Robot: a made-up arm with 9 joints.
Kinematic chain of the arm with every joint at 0, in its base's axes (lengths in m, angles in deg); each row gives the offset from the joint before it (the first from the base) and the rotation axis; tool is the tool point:
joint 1: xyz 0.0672 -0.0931 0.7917 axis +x
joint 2: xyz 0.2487 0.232 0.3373 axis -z
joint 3: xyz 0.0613 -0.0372 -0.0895 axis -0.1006 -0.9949 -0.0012
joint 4: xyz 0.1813 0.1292 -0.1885 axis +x
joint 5: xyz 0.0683 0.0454 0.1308 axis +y
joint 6: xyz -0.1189 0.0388 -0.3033 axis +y
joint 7: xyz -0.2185 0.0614 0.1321 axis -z
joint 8: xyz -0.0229 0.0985 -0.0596 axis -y
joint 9: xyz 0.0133 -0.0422 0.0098 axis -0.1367 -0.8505 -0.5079
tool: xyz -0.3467 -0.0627 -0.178
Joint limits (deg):
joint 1: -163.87..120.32
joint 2: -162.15..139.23
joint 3: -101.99..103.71
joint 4: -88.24..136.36
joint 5: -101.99..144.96
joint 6: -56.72..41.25
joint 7: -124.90..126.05
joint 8: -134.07..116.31
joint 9: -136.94..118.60
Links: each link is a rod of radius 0.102 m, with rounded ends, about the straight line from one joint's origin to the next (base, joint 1, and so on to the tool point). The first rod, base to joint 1, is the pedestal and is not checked.
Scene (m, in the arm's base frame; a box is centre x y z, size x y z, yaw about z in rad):
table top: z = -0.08
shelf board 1: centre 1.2 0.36 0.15 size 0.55 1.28 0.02 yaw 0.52
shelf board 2: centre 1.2 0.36 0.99 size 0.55 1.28 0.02 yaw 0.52
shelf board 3: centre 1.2 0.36 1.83 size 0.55 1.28 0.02 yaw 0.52
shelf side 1: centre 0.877 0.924 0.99 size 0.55 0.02 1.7 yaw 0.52
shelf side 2: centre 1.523 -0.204 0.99 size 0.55 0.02 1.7 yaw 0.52
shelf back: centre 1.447 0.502 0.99 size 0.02 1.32 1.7 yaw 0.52
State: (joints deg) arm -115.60 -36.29 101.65 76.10 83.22 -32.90 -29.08 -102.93 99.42
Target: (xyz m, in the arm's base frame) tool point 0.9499 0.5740 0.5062
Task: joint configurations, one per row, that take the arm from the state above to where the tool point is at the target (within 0.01 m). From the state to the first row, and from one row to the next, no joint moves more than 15 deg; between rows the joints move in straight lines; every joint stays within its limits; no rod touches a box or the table.
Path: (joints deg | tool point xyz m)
1: -127.29 -37.36 102.16 72.66 84.88 -25.29 -31.75 -108.03 95.67 | 0.7654 0.0725 1.0059
2: -138.97 -38.43 102.68 69.22 86.55 -17.69 -34.42 -113.14 91.91 | 0.7197 0.2474 0.9061
3: -150.66 -39.49 103.20 65.78 88.21 -10.08 -37.09 -118.24 88.16 | 0.6548 0.3540 0.7261
4: -162.34 -40.56 103.71 62.33 89.88 -2.47 -39.76 -123.35 84.41 | 0.5774 0.3608 0.5061
5: -152.27 -41.41 103.71 72.19 98.22 -5.26 -37.76 -121.20 85.83 | 0.7072 0.4400 0.5121
6: -142.20 -42.25 103.71 82.04 106.57 -8.04 -35.76 -119.05 87.26 | 0.8340 0.5087 0.5136
7: -132.13 -43.09 103.71 91.90 114.92 -10.82 -33.76 -116.90 88.69 | 0.9499 0.5740 0.5063

